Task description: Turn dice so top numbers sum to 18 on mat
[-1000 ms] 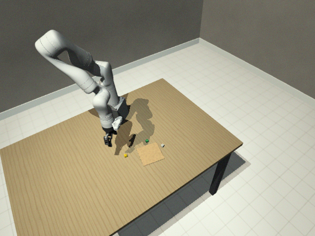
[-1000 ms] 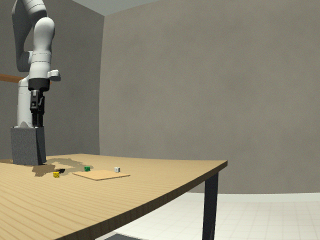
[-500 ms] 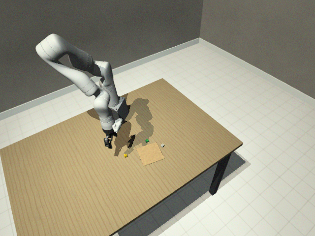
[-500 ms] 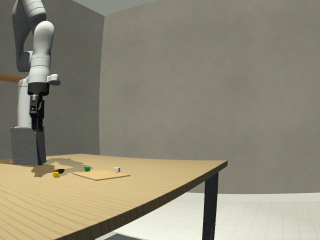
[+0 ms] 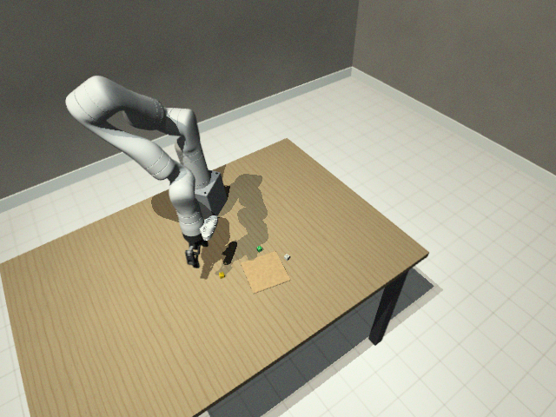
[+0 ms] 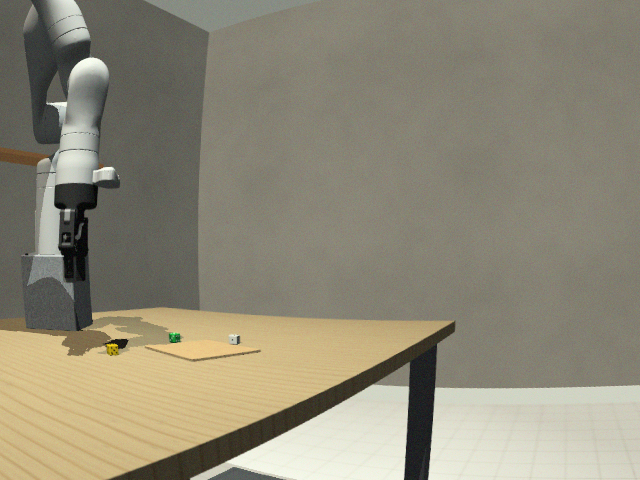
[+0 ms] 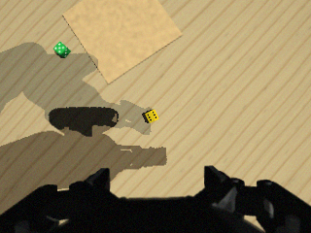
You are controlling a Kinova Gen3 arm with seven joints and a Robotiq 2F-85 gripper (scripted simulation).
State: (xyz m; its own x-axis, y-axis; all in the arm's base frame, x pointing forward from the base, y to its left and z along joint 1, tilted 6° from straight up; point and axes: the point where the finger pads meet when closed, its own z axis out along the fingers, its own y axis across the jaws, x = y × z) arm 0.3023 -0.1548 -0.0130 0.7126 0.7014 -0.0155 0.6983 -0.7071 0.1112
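Now: hand 4 cm short of the yellow die, 4 cm to the right of it and 11 cm above it. Round my hand: white die 11 cm ahead, 28 cm to the left, 11 cm below; then tan mat 11 cm ahead, 18 cm to the left, 12 cm below; then green die 2 cm ahead, 22 cm to the left, 11 cm below.
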